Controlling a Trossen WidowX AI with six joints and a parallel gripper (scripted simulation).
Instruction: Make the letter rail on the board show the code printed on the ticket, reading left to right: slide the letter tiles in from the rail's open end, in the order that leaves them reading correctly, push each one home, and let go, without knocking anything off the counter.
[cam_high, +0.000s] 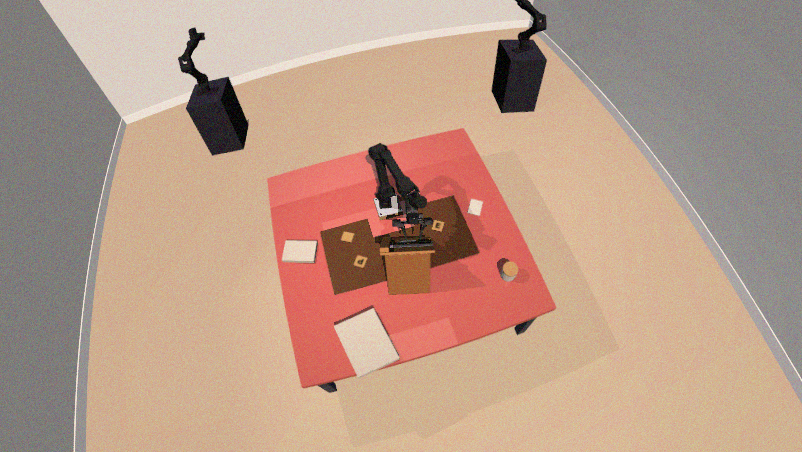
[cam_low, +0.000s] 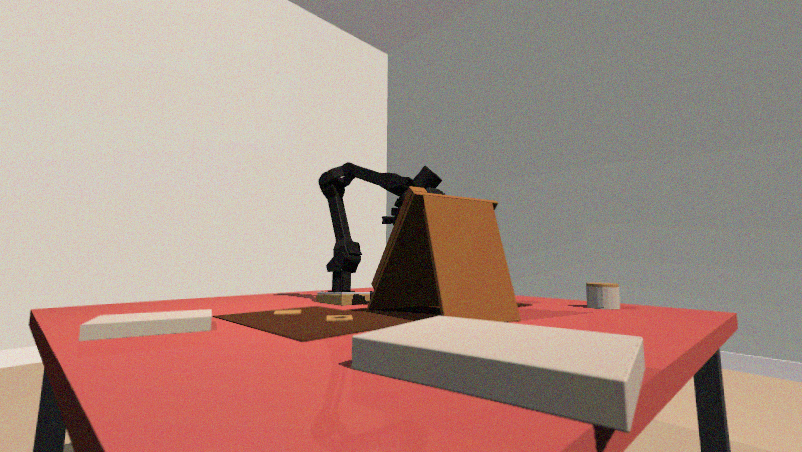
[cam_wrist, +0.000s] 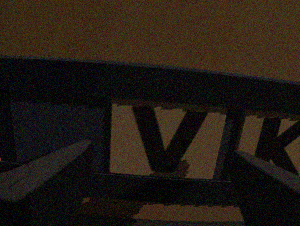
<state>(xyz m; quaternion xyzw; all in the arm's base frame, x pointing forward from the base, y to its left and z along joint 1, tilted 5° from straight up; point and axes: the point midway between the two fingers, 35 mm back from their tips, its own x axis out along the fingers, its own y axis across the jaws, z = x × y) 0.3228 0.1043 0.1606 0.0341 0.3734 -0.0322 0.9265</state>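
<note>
The tan letter tile lies 1 cm ahead of my gripper tip and 1 cm below it. Round my gripper tip: large white slab: 42 cm ahead, 28 cm to the right, 17 cm below; then flat white block: 11 cm behind, 59 cm to the right, 17 cm below; then dark brown mat: 14 cm behind, 8 cm to the right, 18 cm below.
</note>
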